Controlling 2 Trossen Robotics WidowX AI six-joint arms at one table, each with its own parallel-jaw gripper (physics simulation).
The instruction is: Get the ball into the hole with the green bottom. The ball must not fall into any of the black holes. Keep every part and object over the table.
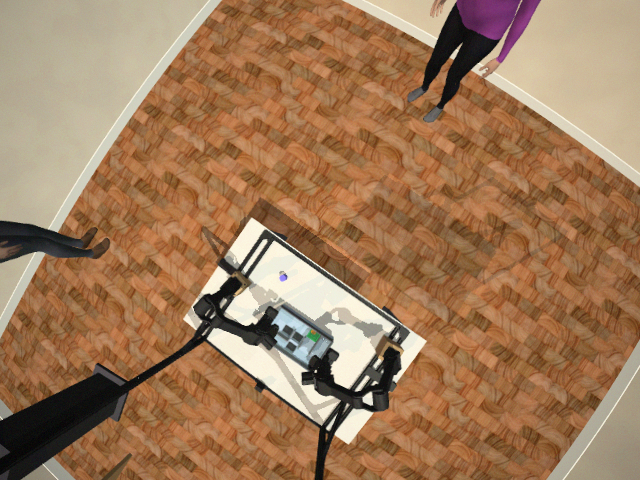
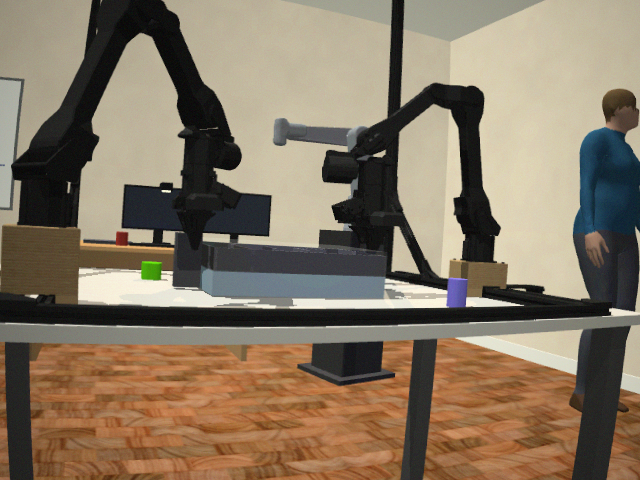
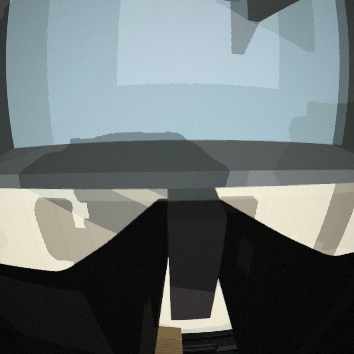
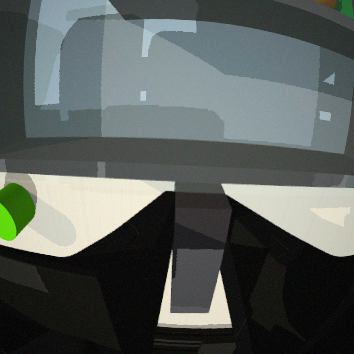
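Note:
A box with grey walls and a pale blue floor (image 1: 289, 317) (image 2: 294, 285) (image 3: 190, 115) (image 4: 210, 112) looks level and appears to rest on the table. Black holes (image 1: 298, 336) show in it. An orange ball (image 1: 313, 332) (image 4: 326, 2) shows at the green-bottomed hole (image 1: 311, 337); its depth there cannot be told. My left gripper (image 2: 369, 246) (image 3: 187, 207) is shut on a dark handle (image 3: 196, 255) at one end. My right gripper (image 2: 194, 245) (image 4: 193, 201) is shut on the dark handle (image 4: 195, 280) at the other end.
A green cylinder (image 2: 151, 270) (image 4: 21, 210) and a purple cylinder (image 1: 282, 276) (image 2: 456, 292) stand on the white table (image 1: 248, 355) (image 2: 310, 333), apart from the box. A black frame rail (image 2: 310, 314) runs along the table's edge.

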